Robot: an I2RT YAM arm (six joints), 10 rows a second.
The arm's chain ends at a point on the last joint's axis. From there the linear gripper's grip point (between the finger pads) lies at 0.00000 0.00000 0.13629 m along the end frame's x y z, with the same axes.
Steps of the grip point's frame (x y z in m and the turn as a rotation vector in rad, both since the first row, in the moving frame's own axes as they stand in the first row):
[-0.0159, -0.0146, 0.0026, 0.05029, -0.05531, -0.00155]
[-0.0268, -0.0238, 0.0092, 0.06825, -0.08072, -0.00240]
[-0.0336, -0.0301, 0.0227, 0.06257, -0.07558, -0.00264]
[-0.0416, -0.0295, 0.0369, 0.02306, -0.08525, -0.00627]
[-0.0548, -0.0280, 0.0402, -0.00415, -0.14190, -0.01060]
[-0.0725, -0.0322, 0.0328, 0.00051, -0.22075, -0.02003]
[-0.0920, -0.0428, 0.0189, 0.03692, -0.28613, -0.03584]
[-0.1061, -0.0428, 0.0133, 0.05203, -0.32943, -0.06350]
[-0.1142, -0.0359, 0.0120, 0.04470, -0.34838, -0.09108]
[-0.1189, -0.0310, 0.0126, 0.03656, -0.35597, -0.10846]
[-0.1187, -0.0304, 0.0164, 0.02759, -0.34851, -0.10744]
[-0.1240, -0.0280, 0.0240, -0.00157, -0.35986, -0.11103]
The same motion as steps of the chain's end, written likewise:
[-0.0084, -0.0078, 0.0030, 0.05029, -0.05531, -0.00155]
[-0.0158, -0.0145, 0.0100, 0.06825, -0.08072, -0.00240]
[-0.0233, -0.0216, 0.0234, 0.06257, -0.07558, -0.00264]
[-0.0300, -0.0264, 0.0374, 0.02306, -0.08525, -0.00627]
[-0.0355, -0.0287, 0.0416, -0.00415, -0.14190, -0.01060]
[-0.0427, -0.0324, 0.0361, 0.00051, -0.22075, -0.02003]
[-0.0535, -0.0385, 0.0245, 0.03692, -0.28613, -0.03584]
[-0.0618, -0.0373, 0.0208, 0.05203, -0.32943, -0.06350]
[-0.0675, -0.0321, 0.0203, 0.04470, -0.34838, -0.09108]
[-0.0712, -0.0287, 0.0212, 0.03656, -0.35597, -0.10846]
[-0.0721, -0.0292, 0.0246, 0.02759, -0.34851, -0.10744]
[-0.0761, -0.0309, 0.0327, -0.00157, -0.35986, -0.11103]

